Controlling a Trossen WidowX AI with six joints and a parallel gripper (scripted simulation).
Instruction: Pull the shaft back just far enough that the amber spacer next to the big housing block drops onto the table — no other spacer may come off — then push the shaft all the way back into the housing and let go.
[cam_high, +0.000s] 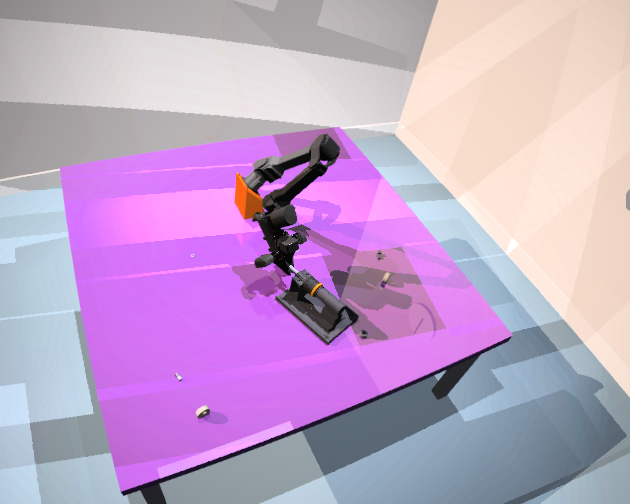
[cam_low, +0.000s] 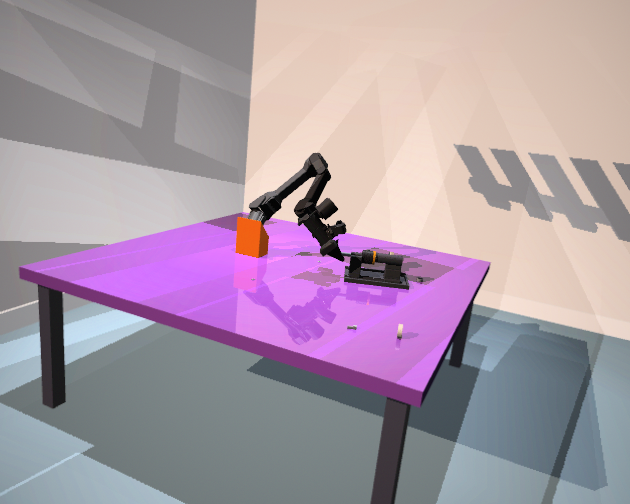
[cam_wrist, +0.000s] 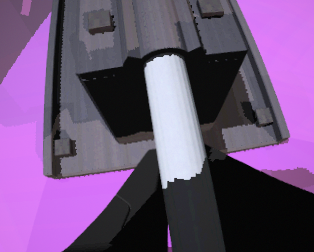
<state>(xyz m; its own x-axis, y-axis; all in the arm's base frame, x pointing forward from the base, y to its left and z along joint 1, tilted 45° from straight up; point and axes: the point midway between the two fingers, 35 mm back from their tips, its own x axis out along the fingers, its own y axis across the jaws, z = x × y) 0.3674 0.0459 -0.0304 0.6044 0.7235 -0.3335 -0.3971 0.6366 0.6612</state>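
Now: gripper tip 5 cm short of the silver shaft, 2 cm to the right of it and 2 cm below it. Also, from my gripper tip: screw 42 cm to the right, 23 cm ahead, 5 cm below; then black fixture 12 cm ahead, 5 cm to the left, 1 cm below; then amber spacer 10 cm ahead, 4 cm to the left, 2 cm above.
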